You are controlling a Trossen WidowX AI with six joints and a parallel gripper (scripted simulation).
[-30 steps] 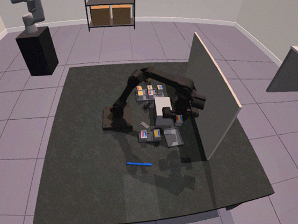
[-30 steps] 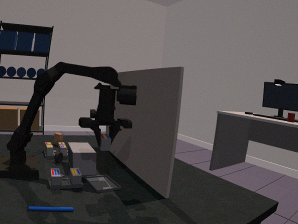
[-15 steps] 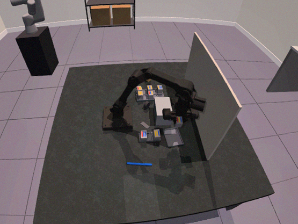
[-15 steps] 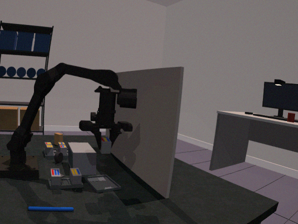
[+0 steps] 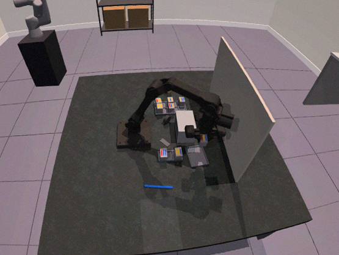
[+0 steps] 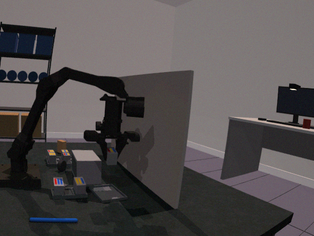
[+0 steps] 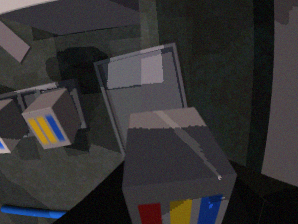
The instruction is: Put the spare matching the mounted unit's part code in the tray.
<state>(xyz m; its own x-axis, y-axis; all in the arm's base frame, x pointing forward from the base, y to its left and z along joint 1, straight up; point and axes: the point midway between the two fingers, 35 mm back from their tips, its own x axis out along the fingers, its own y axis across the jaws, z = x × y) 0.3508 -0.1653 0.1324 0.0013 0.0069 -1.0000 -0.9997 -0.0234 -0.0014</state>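
Right now my gripper tip is 130 mm above the grey tray and 10 mm past it. From my gripper tip the other things lie so: white mounted unit (190 mm to the left, 80 mm below, 60 mm behind); blue rod (220 mm behind, 170 mm to the right, 130 mm below); tall panel (180 mm to the left, 170 mm ahead, 90 mm above).
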